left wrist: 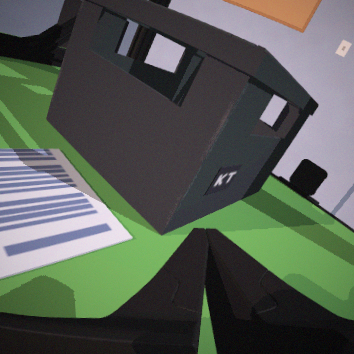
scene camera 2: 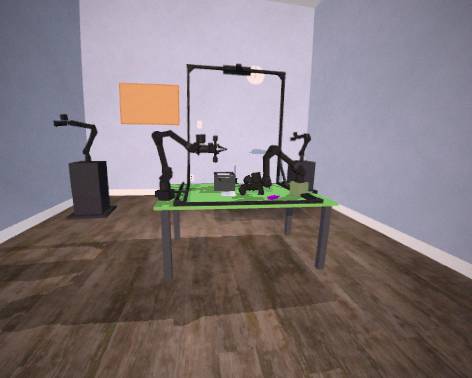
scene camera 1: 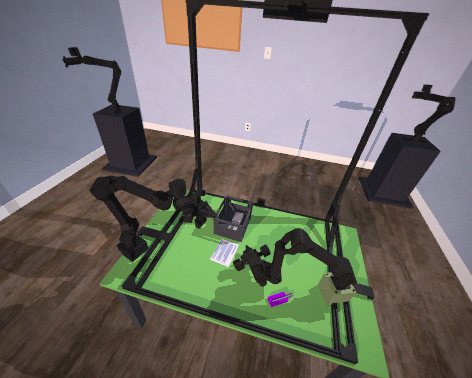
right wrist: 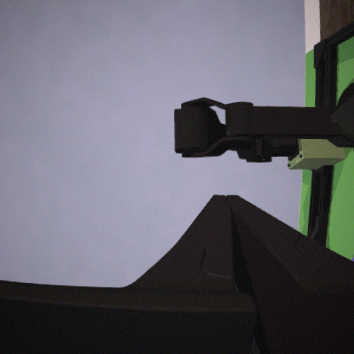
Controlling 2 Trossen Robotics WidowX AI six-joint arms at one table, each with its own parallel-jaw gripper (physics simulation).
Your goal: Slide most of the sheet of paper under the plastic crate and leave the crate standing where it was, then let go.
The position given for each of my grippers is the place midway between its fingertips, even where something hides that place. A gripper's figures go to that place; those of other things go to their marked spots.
Labels:
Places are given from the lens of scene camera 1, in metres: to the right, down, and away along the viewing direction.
my right gripper (scene camera 1: 216, 216): -0.08, 0.11, 0.91
dark plastic crate (scene camera 1: 220, 224): -0.09, 0.21, 1.32

